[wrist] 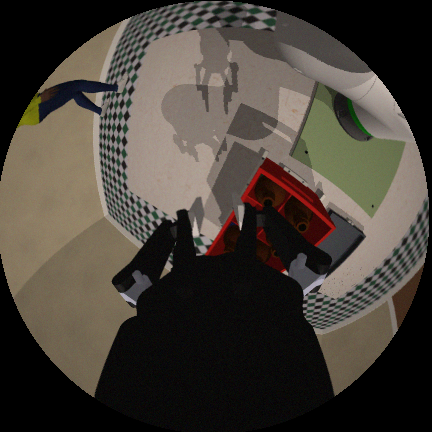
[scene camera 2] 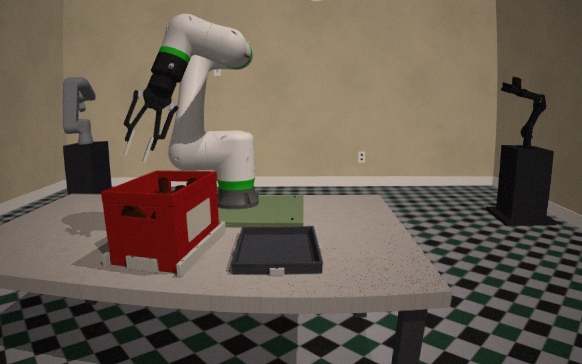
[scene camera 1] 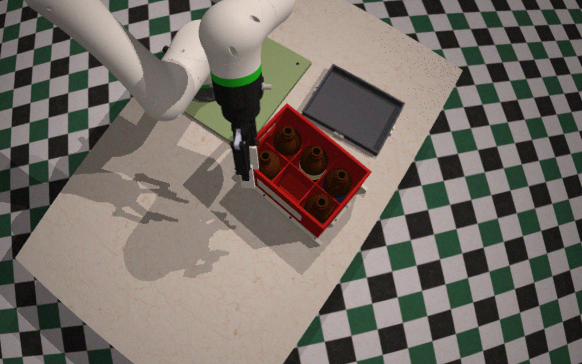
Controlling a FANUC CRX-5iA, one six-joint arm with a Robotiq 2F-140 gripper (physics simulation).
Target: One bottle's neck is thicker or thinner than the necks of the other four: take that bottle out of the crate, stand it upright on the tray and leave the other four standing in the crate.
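Frame: origin at the arm's base, x up, y left, z back, level; millimetres.
Where they show: gripper, fingertip midpoint: point(wrist: 217, 202) point(scene camera 2: 134, 158) point(scene camera 1: 250, 177); arm's base at its link origin: point(wrist: 355, 114) point(scene camera 2: 236, 203) point(scene camera 1: 210, 80).
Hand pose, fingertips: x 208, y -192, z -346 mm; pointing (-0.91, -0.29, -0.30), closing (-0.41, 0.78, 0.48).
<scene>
Things, the pixels of their centre, and the offset from my fingertips. "*": a spot on its surface instead.
- red crate at the middle of its body: point(scene camera 2: 165, 215) point(scene camera 1: 302, 173) point(wrist: 265, 224) dx -133, dy +117, dz -67 mm
- top bottle at the middle of its body: point(wrist: 298, 209) point(scene camera 1: 287, 141) dx -135, dy +162, dz +19 mm
- left bottle at the middle of its body: point(wrist: 269, 189) point(scene camera 1: 266, 165) dx -135, dy +75, dz +20 mm
- middle bottle at the middle of its body: point(scene camera 1: 314, 160) dx -135, dy +164, dz -69 mm
- right bottle at the middle of its body: point(scene camera 1: 337, 183) point(wrist: 259, 250) dx -135, dy +155, dz -154 mm
- lowest bottle at the middle of its body: point(scene camera 2: 133, 225) point(scene camera 1: 318, 208) point(wrist: 236, 236) dx -135, dy +71, dz -157 mm
- dark grey tray at a spot on its surface: point(scene camera 2: 277, 250) point(scene camera 1: 353, 109) * dx -215, dy +394, dz -50 mm
- long strip at a spot on its surface: point(scene camera 2: 202, 250) * dx -207, dy +220, dz -97 mm
The red crate point(scene camera 1: 327, 145) point(scene camera 2: 142, 240) point(wrist: 317, 235) stands on the table. Five brown bottles stand upright in its two rows of three compartments; the middle compartment of the row away from the tray is empty. In scene camera 1 they are a top bottle point(scene camera 1: 287, 142), a left bottle point(scene camera 1: 268, 165), a middle bottle point(scene camera 1: 314, 161), a right bottle point(scene camera 1: 338, 183) and a lowest bottle point(scene camera 1: 320, 207). I cannot tell which neck differs. The dark grey tray point(scene camera 1: 352, 110) point(scene camera 2: 277, 250) point(wrist: 340, 245) is empty. My gripper point(scene camera 1: 248, 181) point(scene camera 2: 135, 156) point(wrist: 217, 202) is open, empty and tilted, above and beside the crate's left end.
Pale stops, such as a long strip point(scene camera 2: 202, 250), edge the crate's foot. A green plate point(scene camera 1: 285, 65) point(scene camera 2: 265, 210) point(wrist: 350, 155) lies under the arm's base. The tray lies close beside the crate. Two other robots stand on black pedestals point(scene camera 2: 87, 167) point(scene camera 2: 525, 185) away from the table.
</scene>
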